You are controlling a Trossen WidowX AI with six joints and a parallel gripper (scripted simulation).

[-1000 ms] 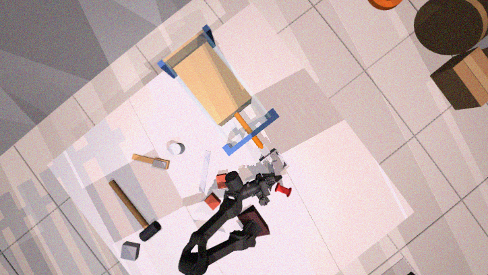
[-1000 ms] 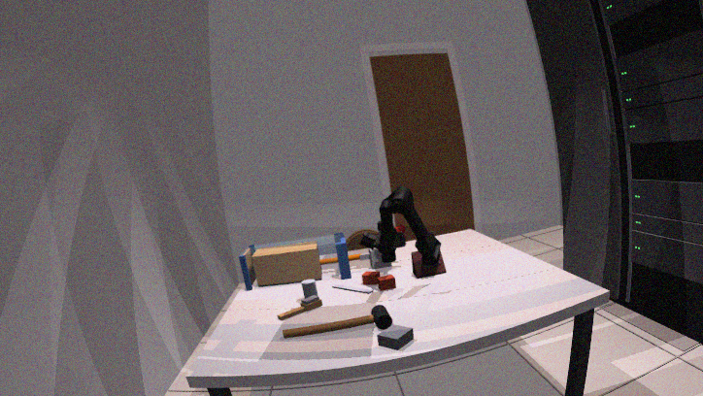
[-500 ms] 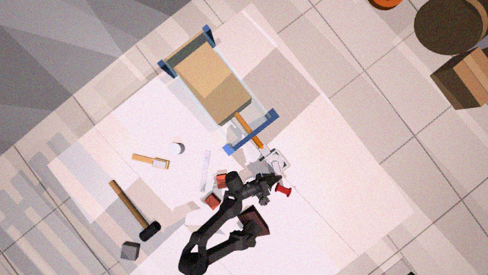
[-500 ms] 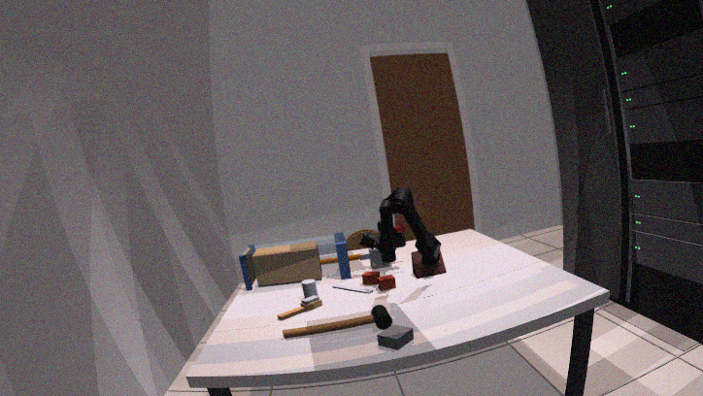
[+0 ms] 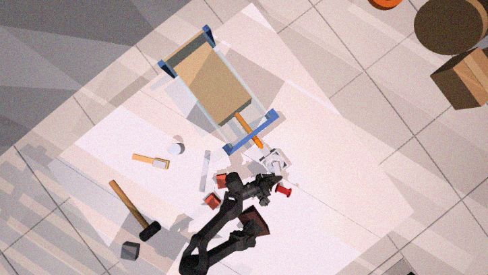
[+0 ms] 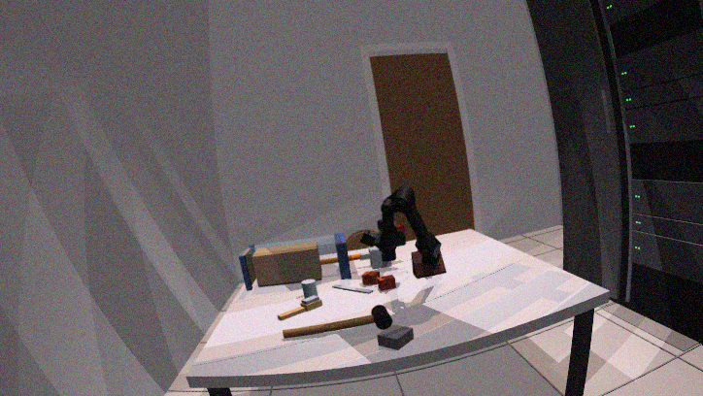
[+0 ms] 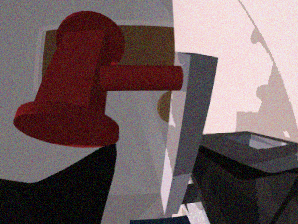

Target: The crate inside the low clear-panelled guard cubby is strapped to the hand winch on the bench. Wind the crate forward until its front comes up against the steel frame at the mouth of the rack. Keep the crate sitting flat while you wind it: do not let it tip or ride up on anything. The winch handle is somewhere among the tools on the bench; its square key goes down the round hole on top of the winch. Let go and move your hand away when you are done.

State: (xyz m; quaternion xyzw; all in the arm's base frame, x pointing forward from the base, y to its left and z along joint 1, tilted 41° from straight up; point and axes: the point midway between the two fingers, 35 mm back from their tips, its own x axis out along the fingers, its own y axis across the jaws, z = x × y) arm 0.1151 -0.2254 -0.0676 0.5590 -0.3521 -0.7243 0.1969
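My gripper tip is 10 mm past the grey crank bar, 20 mm to the right of it and 10 mm above it. Round my gripper tip: grey winch 30 mm ahead, 20 mm to the right, 100 mm below; then red knob 40 mm behind, 30 mm to the left, 20 mm above; then blue steel frame 210 mm ahead, 30 mm to the right, 30 mm below.
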